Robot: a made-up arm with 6 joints. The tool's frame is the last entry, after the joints. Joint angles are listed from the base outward. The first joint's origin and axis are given. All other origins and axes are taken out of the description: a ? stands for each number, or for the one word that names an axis. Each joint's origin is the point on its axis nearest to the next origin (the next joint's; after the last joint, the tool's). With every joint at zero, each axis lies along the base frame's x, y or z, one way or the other. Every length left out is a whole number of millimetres.
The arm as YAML. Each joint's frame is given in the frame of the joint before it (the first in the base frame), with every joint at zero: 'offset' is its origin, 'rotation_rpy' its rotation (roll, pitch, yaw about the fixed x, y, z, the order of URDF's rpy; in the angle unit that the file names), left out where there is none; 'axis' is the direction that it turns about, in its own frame. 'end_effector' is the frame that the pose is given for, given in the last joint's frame.
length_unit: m
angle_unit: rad
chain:
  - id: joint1
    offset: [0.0, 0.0, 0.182]
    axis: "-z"
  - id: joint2
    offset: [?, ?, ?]
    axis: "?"
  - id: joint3
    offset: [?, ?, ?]
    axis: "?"
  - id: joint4
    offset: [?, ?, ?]
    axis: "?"
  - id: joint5
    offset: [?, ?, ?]
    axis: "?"
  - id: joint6
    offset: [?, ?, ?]
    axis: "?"
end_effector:
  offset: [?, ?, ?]
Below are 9 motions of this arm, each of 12 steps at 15 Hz.
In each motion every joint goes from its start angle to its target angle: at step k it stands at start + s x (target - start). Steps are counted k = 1, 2, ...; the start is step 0. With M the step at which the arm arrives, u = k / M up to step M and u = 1 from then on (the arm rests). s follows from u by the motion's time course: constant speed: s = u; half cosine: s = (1 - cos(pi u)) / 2; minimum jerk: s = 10 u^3 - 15 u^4 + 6 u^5.
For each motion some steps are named. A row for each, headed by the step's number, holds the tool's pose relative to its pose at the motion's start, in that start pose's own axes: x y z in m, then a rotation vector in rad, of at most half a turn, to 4 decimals.
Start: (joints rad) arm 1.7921 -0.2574 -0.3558 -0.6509 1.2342 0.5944
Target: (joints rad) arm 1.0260 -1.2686 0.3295 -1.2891 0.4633 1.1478
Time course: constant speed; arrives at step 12
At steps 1, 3, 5, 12:
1: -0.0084 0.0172 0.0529 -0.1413 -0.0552 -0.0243
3: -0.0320 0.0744 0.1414 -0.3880 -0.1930 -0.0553
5: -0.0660 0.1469 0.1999 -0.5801 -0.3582 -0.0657
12: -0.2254 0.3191 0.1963 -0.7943 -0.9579 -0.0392

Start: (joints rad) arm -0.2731 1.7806 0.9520 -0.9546 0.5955 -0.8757
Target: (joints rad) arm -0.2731 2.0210 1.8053 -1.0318 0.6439 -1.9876
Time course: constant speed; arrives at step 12
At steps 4, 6, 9, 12:
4: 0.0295 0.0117 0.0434 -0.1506 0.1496 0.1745
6: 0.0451 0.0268 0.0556 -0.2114 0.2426 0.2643
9: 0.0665 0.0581 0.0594 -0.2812 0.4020 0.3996
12: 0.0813 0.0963 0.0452 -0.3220 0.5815 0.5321

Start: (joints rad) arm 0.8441 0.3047 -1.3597 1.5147 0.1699 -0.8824
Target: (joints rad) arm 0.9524 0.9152 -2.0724 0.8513 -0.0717 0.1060
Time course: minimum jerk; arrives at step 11
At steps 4, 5, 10, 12:
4: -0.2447 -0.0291 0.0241 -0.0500 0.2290 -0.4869
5: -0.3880 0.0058 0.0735 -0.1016 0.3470 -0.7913
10: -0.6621 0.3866 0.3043 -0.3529 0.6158 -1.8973
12: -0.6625 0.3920 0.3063 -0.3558 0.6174 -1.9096

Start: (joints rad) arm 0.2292 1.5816 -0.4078 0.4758 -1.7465 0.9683
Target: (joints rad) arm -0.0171 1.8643 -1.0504 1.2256 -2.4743 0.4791
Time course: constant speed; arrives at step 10
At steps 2, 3, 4, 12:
2: 0.0251 -0.0114 0.0267 -0.1255 -0.0202 0.0163
3: 0.0382 -0.0138 0.0421 -0.2002 -0.0232 0.0290
4: 0.0519 -0.0135 0.0583 -0.2821 -0.0213 0.0449
12: 0.1525 0.0612 0.1373 -0.8942 0.1091 0.2068

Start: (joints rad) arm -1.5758 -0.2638 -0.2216 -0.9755 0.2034 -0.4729
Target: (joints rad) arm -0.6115 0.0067 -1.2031 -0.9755 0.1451 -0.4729
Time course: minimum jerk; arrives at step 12
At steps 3, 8, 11, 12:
3: -0.0096 0.0011 -0.0464 0.1083 -0.0528 0.0068
8: 0.0209 0.1065 -0.2067 0.7044 -0.6384 0.1376
11: 0.0410 0.1403 -0.1885 0.8158 -0.8825 0.2023
12: 0.0414 0.1411 -0.1877 0.8181 -0.8889 0.2040

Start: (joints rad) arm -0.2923 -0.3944 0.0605 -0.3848 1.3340 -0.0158
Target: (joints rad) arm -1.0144 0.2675 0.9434 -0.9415 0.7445 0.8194
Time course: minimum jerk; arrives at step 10
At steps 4, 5, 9, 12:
4: -0.1977 -0.0248 0.1532 -0.5218 0.1791 -0.5352
5: -0.2553 0.0597 0.2570 -0.8868 0.2170 -0.7728
9: -0.2400 0.4529 0.3056 -1.9940 -0.0847 -1.0264
12: -0.2394 0.4594 0.3025 -2.0128 -0.0966 -1.0245

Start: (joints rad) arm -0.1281 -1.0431 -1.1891 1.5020 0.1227 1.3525
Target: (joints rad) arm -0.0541 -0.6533 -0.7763 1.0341 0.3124 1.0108
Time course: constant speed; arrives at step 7
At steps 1, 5, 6, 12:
1: 0.0224 0.0151 0.0205 -0.0969 -0.0099 0.0990
5: 0.0854 0.0957 0.0908 -0.5250 -0.0267 0.4165
6: 0.0953 0.1175 0.1043 -0.6400 -0.0247 0.4740
12: 0.1035 0.1387 0.1162 -0.7571 -0.0202 0.5217

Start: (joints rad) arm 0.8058 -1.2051 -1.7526 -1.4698 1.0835 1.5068
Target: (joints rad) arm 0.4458 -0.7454 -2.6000 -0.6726 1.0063 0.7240
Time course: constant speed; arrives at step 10
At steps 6, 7, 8, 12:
6: 0.1376 0.2914 -0.1098 -0.1086 0.5483 1.1463
7: 0.1101 0.3412 -0.1468 -0.0655 0.6728 1.3183
8: 0.0679 0.3850 -0.1807 -0.0010 0.8033 1.4804
12: -0.0510 0.4505 -0.2244 0.1980 1.0754 1.7659

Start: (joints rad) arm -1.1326 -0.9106 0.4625 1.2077 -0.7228 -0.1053
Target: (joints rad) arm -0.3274 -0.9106 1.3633 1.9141 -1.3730 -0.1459
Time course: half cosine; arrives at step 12
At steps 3, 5, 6, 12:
3: 0.0241 0.0456 0.1537 -0.2419 -0.1586 0.0997
5: -0.0016 0.1716 0.3480 -0.5635 -0.4276 0.2530
6: -0.0500 0.2559 0.4283 -0.7173 -0.5962 0.3417
12: -0.3652 0.4615 0.5269 -1.0305 -1.2994 0.6838

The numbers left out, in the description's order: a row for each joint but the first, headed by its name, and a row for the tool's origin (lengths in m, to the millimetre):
joint2: xyz 0.005 -0.12 0.0, axis +y
joint3: xyz 0.033 0.0 -0.102, axis -x
joint4: xyz 0.0 0.033 0.056, axis -y
joint5: xyz 0.224 0.0 -0.016, axis +x
joint6: xyz 0.0 -0.057 0.006, axis -z
tool: xyz 0.096 -0.367 0.0

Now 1 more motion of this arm.
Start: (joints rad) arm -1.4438 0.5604 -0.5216 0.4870 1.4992 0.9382
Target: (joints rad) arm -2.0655 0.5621 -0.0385 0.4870 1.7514 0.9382
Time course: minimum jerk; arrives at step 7
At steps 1, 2, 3, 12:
1: 0.0000 -0.0003 0.0013 -0.0185 0.0063 -0.0048
2: 0.0003 -0.0015 0.0080 -0.1151 0.0396 -0.0297
3: 0.0015 -0.0020 0.0208 -0.2926 0.1034 -0.0745
12: 0.0113 0.0096 0.0567 -0.7950 0.2975 -0.1942

